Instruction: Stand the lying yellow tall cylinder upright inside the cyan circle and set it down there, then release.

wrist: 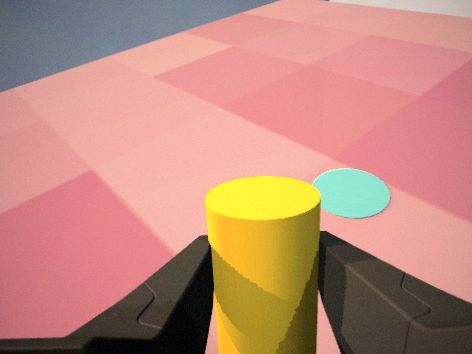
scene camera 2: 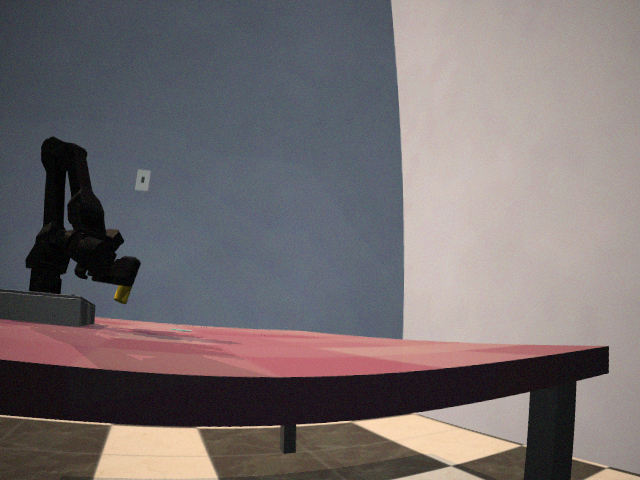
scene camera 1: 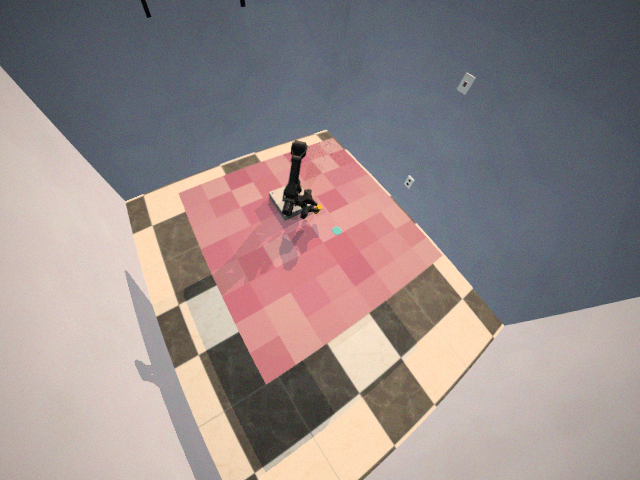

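Where they show: gripper, fingertip midpoint: (wrist: 262,246) (scene camera 1: 319,208); arm's base, origin of the base link: (scene camera 2: 43,297).
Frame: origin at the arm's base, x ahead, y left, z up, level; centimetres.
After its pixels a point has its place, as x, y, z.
The yellow cylinder (scene camera 1: 318,208) @(18.9, 8.5, 6.9) (scene camera 2: 122,294) @(17.5, 6.8, 2.6) (wrist: 265,260) @(17.0, 8.1, 6.7) is held above the table, near upright with a slight tilt in scene camera 2. My gripper (wrist: 262,246) @(17.9, 9.6, 5.3) is shut on it, one finger on each side; in scene camera 2 the gripper (scene camera 2: 128,279) @(17.9, 9.6, 5.3) hides the cylinder's upper part. The cyan circle (scene camera 1: 337,230) @(31.3, 17.6, -4.9) (scene camera 2: 180,330) @(31.4, 14.4, -4.9) (wrist: 354,194) @(31.3, 16.7, -4.9) lies flat on the table, apart from the cylinder. In the wrist view it shows to the right of the cylinder's top and beyond it. The cylinder's lower end is cut off in the wrist view.
The pink patchwork table top (scene camera 1: 310,289) @(59.5, -13.8, -5.0) (scene camera 2: 310,361) @(50.4, -46.6, -5.0) (wrist: 165,130) @(23.8, 37.0, -5.0) bears the arm's grey base (scene camera 1: 279,202) @(1.9, -10.3, 0.7) (scene camera 2: 46,308) @(6.0, -11.8, -2.1), which stands close behind the gripper. The arm's shadow falls across the table beside the circle. A blue wall (scene camera 1: 361,77) (scene camera 2: 258,155) rises behind the table.
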